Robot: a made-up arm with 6 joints. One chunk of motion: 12 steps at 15 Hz.
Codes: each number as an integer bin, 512 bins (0 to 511) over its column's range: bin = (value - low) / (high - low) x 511, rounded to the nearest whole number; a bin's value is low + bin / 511 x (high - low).
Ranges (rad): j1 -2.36..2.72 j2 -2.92..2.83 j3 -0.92..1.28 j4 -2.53..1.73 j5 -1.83..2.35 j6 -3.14..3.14
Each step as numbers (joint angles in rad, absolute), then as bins.
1 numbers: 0.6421 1.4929 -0.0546 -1.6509 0.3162 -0.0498
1 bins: 302 392 201 105 262 251
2 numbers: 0.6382 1.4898 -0.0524 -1.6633 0.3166 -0.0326
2 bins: 302 392 202 104 262 253
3 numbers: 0.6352 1.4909 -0.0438 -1.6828 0.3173 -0.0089
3 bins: 301 392 204 102 263 255
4 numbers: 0.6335 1.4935 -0.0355 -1.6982 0.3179 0.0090
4 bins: 301 392 205 100 263 256
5 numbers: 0.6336 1.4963 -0.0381 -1.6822 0.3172 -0.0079
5 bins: 301 392 205 102 262 255
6 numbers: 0.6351 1.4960 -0.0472 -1.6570 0.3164 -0.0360
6 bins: 301 392 203 105 262 253
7 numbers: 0.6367 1.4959 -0.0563 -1.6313 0.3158 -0.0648
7 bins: 301 392 201 108 262 250
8 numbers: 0.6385 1.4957 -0.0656 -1.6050 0.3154 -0.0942
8 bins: 302 392 198 111 262 248
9 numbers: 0.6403 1.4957 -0.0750 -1.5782 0.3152 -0.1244
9 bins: 302 392 196 114 262 245
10 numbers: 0.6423 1.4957 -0.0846 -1.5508 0.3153 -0.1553
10 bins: 302 392 194 117 262 243
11 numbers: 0.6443 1.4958 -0.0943 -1.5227 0.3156 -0.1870
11 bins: 302 392 192 121 262 240
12 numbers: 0.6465 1.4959 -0.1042 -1.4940 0.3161 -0.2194
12 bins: 302 392 189 124 262 238
